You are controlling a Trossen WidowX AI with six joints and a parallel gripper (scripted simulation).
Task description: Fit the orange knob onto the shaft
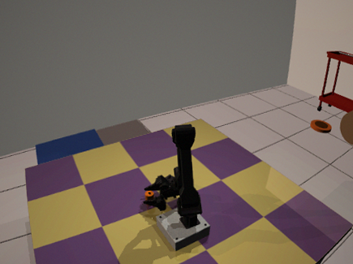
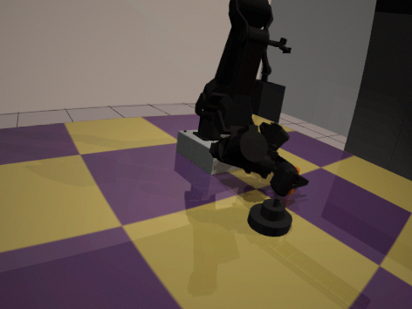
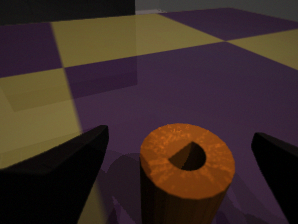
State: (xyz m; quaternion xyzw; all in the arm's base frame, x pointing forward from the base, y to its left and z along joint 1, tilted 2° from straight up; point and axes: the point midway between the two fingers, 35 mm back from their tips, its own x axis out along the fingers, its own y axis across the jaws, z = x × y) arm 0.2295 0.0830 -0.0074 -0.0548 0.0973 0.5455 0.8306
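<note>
Now: gripper tip 2 cm to the left of the orange knob, 2 cm above it and 1 cm past it. Also, from my gripper tip: dark round pedestal (16 cm to the right, 8 cm ahead, 1 cm below).
</note>
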